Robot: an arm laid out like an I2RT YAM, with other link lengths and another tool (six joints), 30 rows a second.
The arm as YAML. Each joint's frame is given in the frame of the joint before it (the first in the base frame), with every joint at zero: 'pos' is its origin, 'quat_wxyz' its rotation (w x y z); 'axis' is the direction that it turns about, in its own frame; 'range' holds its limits. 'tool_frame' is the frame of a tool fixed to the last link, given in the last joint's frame.
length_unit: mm
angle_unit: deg
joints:
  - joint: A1
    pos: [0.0, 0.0, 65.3]
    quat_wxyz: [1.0, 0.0, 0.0, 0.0]
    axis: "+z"
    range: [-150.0, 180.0]
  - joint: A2
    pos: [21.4, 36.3, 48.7]
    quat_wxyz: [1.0, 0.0, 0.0, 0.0]
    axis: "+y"
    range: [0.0, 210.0]
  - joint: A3
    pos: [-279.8, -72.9, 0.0]
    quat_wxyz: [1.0, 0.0, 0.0, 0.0]
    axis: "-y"
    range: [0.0, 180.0]
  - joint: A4
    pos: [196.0, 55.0, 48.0]
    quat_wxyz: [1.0, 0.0, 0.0, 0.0]
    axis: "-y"
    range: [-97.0, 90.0]
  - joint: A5
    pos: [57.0, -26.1, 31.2]
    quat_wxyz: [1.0, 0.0, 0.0, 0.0]
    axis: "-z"
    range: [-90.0, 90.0]
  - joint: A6
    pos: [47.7, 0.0, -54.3]
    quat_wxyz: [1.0, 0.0, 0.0, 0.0]
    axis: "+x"
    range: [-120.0, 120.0]
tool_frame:
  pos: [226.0, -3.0, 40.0]
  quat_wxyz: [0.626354, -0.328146, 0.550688, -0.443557]
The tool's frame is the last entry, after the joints.
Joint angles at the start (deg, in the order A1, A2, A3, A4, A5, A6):
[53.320, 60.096, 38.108, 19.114, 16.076, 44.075]
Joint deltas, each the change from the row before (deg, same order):
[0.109, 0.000, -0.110, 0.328, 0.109, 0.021]
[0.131, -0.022, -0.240, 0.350, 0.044, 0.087]
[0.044, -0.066, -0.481, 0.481, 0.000, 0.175]
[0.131, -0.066, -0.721, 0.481, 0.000, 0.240]
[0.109, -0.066, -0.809, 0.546, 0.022, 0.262]
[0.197, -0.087, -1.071, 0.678, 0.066, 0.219]
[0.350, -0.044, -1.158, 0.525, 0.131, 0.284]
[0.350, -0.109, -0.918, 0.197, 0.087, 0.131]
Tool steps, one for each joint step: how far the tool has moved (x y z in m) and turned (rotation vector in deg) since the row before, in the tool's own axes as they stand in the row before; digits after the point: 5 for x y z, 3 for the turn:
[-0.00083, -0.00011, -0.00009, 0.081, -0.176, 0.113]
[-0.00011, 0.00059, -0.00032, -0.031, -0.126, 0.145]
[0.00121, 0.00052, -0.00053, -0.017, -0.037, 0.203]
[0.00301, 0.00181, -0.00089, -0.183, 0.138, 0.162]
[0.00354, 0.00168, -0.00093, -0.150, 0.179, 0.170]
[0.00476, 0.00248, -0.00134, -0.228, 0.242, 0.078]
[0.00625, 0.00383, -0.00158, -0.406, 0.452, 0.010]
[0.00539, 0.00370, -0.00165, -0.453, 0.425, -0.152]

